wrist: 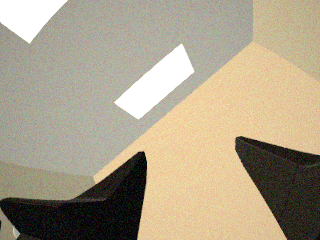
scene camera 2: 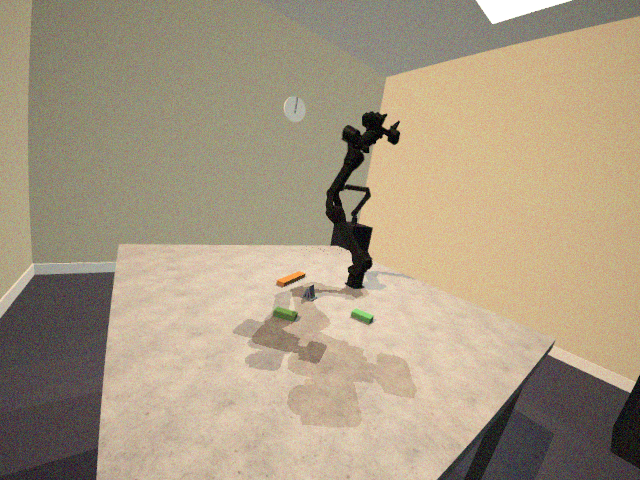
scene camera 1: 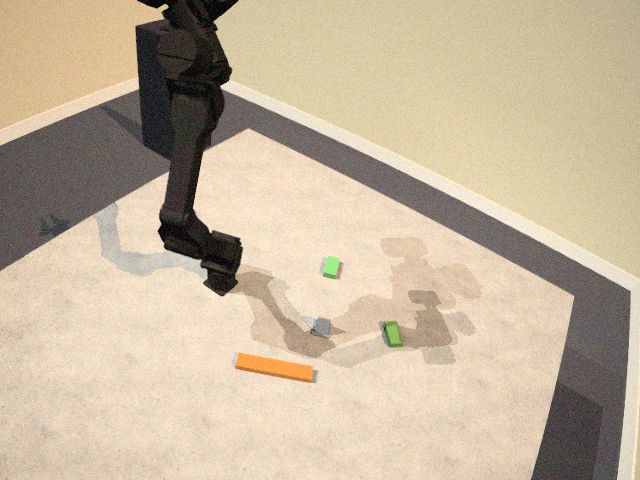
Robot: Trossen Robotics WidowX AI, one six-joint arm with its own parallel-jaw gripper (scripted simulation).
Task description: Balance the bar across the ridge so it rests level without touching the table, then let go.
Labels:
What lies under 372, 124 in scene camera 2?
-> The gripper.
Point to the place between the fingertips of the gripper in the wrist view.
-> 191, 150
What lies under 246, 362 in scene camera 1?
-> An orange bar.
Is the gripper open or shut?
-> Open.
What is the gripper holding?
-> Nothing.

